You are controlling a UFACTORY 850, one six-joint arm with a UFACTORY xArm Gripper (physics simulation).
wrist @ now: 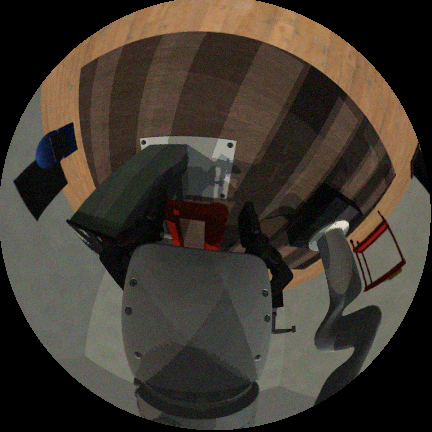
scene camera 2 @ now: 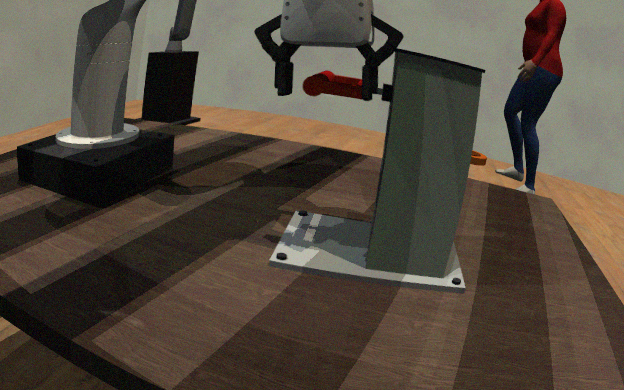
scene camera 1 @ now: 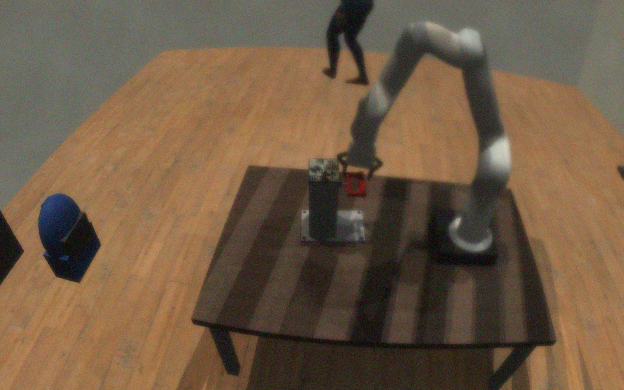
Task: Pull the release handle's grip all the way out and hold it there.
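Observation:
The release handle's red rectangular grip (scene camera 1: 357, 193) (scene camera 2: 340, 86) (wrist: 200, 209) stands out sideways from the upper part of a grey-green post (scene camera 1: 322, 210) (scene camera 2: 425, 165) (wrist: 135, 187). A short thin rod shows between grip and post in scene camera 2. My gripper (scene camera 1: 357, 175) (scene camera 2: 326, 95) (wrist: 204, 203) is open and points down, with nothing held. In scene camera 2 its fingertips reach the grip's height: one finger overlaps the grip's post-side end, the other stands beyond its rounded outer end. Contact cannot be told. The gripper body hides part of the grip in the wrist view.
The post stands on a bolted metal plate (scene camera 1: 306, 232) (scene camera 2: 345, 257) (wrist: 165, 141) on the striped table (scene camera 1: 280, 300) (scene camera 2: 240, 325) (wrist: 210, 75). The post's top edge is close beside the post-side finger. The arm's black base (scene camera 1: 465, 257) (scene camera 2: 95, 175) (wrist: 320, 212) stands on the table on the handle's side.

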